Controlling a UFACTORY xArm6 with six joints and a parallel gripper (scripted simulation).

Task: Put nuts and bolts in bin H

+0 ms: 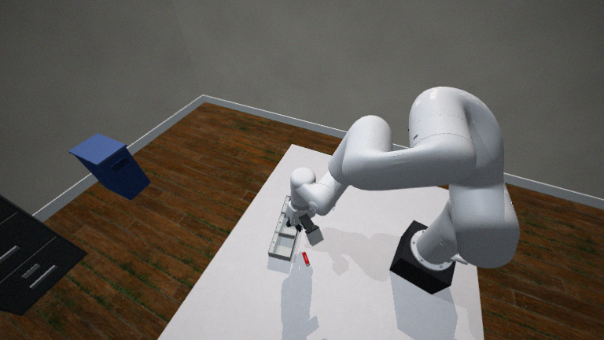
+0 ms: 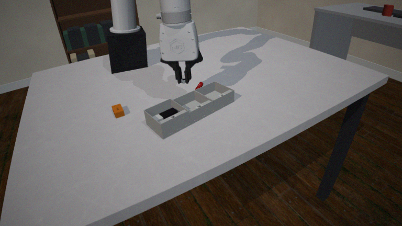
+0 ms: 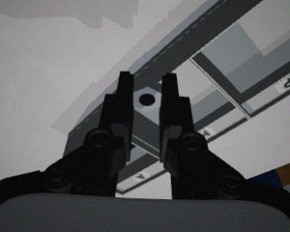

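The grey three-compartment bin row lies 7 cm below my hand, 6 cm ahead of it and 1 cm to the right of it. The rest, counted from my hand: hex nut: 2 cm below; black block: 10 cm to the right, 7 cm below, 7 cm ahead; red cylindrical marker: 8 cm to the left, 8 cm below, 5 cm behind.
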